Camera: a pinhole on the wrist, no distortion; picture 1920 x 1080 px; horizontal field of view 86.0 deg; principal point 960.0 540.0 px. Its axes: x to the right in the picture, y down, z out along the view. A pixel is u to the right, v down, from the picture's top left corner.
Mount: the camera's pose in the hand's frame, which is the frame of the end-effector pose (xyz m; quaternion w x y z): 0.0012 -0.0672 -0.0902 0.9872 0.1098 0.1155 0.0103
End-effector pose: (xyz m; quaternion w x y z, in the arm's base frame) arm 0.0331 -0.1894 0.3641 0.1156 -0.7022 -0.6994 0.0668
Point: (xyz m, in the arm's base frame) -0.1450 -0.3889 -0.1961
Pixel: 264.4 868.5
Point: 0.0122 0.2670 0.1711
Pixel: outside the picture
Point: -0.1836 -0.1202 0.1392
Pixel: 855.7 535.5
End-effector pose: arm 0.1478 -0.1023 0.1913 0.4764 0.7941 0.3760 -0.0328
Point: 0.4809 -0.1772 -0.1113
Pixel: 1461.2 917.4
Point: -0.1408 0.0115 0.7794
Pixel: behind the camera
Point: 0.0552 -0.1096 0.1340
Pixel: 147.8 437.8
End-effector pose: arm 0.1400 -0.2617 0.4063 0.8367 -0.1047 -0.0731 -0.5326
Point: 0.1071 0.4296 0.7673
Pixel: outside the picture
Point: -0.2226 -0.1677 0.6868
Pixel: 247.3 111.7
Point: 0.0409 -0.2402 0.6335
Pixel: 685.6 655.3
